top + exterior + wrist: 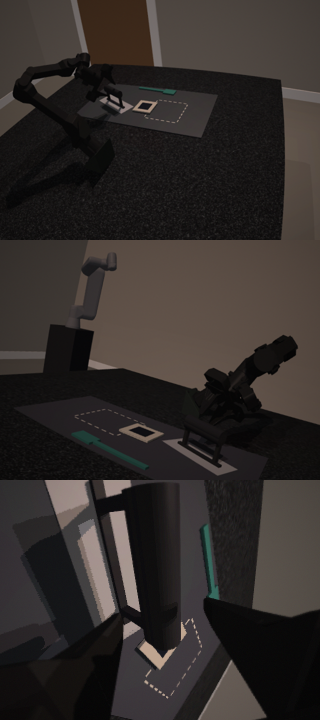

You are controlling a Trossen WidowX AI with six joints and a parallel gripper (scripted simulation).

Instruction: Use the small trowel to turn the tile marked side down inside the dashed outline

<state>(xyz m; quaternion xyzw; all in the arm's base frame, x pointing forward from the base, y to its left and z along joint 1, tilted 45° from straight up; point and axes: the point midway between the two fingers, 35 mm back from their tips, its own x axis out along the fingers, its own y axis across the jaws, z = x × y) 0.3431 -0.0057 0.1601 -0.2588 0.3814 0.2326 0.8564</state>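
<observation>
My gripper tip is now 16 cm to the left of the cream tile and 8 cm above it. Round my gripper tip: mat 15 cm to the right, 11 cm below, 2 cm ahead; green trowel 19 cm to the right, 16 cm ahead, 8 cm below.
</observation>
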